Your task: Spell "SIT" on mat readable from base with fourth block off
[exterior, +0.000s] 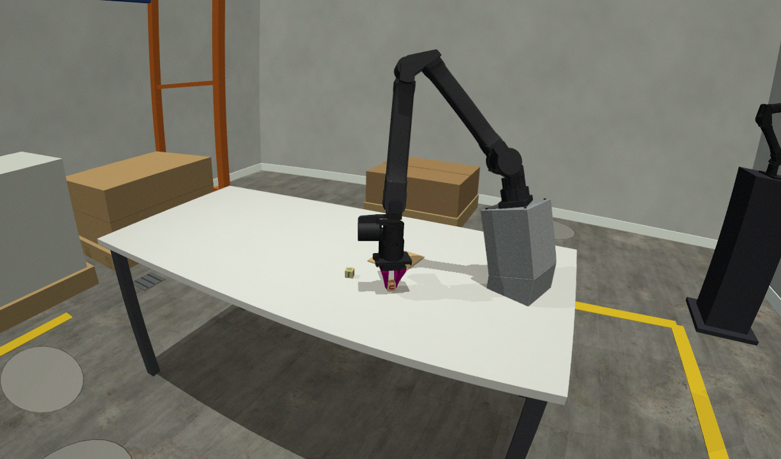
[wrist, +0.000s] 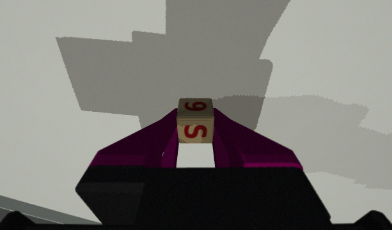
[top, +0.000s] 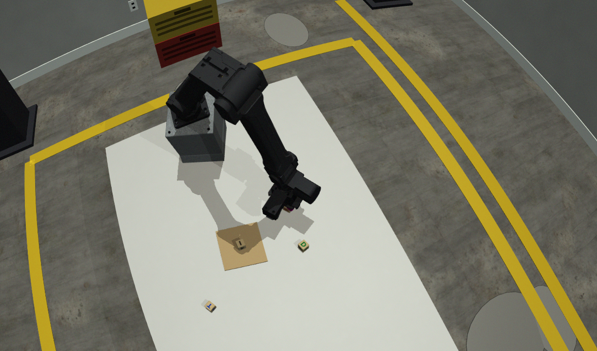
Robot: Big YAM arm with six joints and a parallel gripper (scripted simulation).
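Now: hand 8 cm short of the I block and 19 cm to the left of it. The rest, counted from my hand: S block (right at my hand); D block (15 cm ahead); tan mat (8 cm ahead, 19 cm to the right, 1 cm below).
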